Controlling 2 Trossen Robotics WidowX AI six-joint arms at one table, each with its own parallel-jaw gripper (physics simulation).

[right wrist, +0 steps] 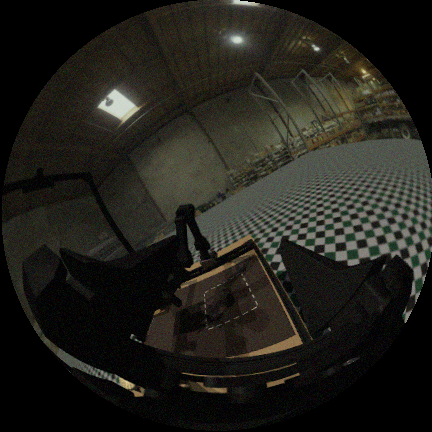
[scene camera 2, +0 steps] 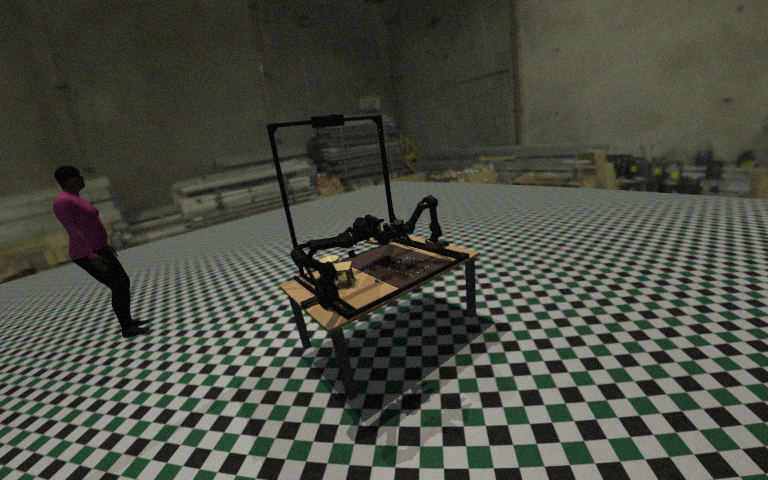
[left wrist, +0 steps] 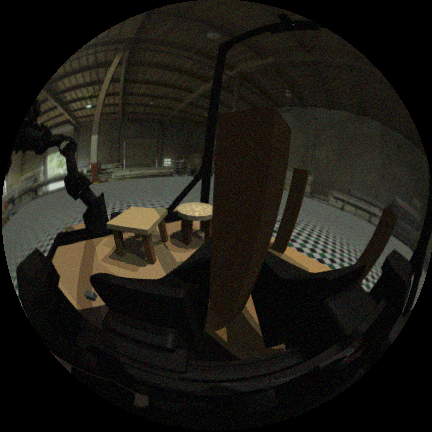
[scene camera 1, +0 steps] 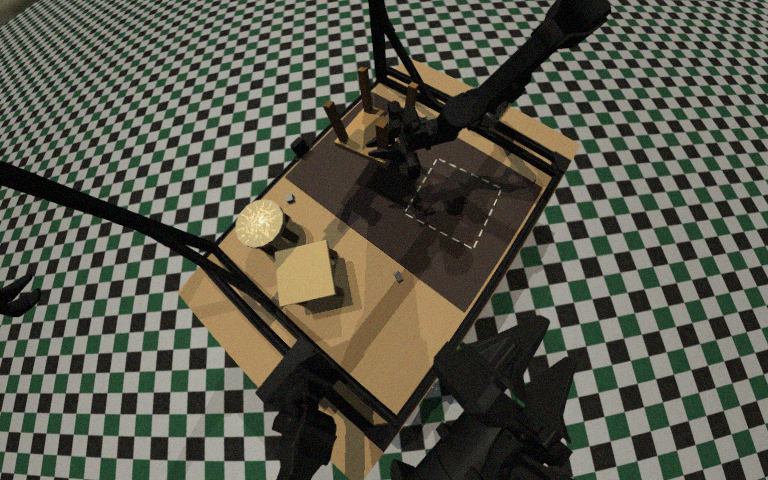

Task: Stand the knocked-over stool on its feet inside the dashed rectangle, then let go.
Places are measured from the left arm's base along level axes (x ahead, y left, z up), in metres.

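Where they show: left gripper, fingertip midpoint: [scene camera 2: 373,238] [left wrist: 227,242] [scene camera 1: 367,150]; right gripper, fingertip midpoint: [right wrist: 230,243] [scene camera 2: 388,225] [scene camera 1: 559,340]; left arm's base, origin of the base link: [right wrist: 204,257] [scene camera 2: 433,240]; right arm's base, origin of the base link: [scene camera 2: 325,283] [left wrist: 92,202] [scene camera 1: 300,393].
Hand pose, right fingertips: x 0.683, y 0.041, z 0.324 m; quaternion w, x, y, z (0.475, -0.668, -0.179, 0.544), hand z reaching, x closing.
Things, the pixels of their top centre, and the offset from my right fingertips. "*": a spot on its surface instead. Level surfaces: height alone.
- dashed rectangle, surface spot: [scene camera 1: 474,247] [right wrist: 257,304] * dz -0.390, dx -0.206, dy +0.006 m
- square stool, middle of its top: [scene camera 1: 303,272] [left wrist: 137,215] [scene camera 2: 340,266] dz -0.282, dx +0.000, dy -0.400 m
- round stool, middle of its top: [scene camera 1: 258,222] [left wrist: 196,207] [scene camera 2: 329,258] dz -0.282, dx -0.088, dy -0.569 m
- dark mat, its level: dz -0.390 m
The stool [scene camera 1: 355,131] [left wrist: 247,190] is upside down, its pale seat below and its brown legs pointing up. It is at the upper left of the dark mat in scene camera 1, outside the dashed rectangle [scene camera 1: 473,247] [right wrist: 257,306], and appears raised over its shadow. My left gripper [scene camera 1: 385,137] [left wrist: 227,242] is shut on one leg of it; the fingers and the leg hide much of the seat in the left wrist view. My right gripper [scene camera 1: 557,342] [right wrist: 230,243] is open and empty, high up and away from the stool, at the lower right of scene camera 1.
A square stool [scene camera 1: 305,273] [left wrist: 137,219] and a round stool [scene camera 1: 259,223] [left wrist: 195,210] stand upright on the wooden table part. Small grey cubes [scene camera 1: 289,198] [scene camera 1: 398,276] lie near the dark mat [scene camera 1: 453,283]. Black frame rails [scene camera 1: 504,266] edge the table. A person [scene camera 2: 79,220] stands beyond it.
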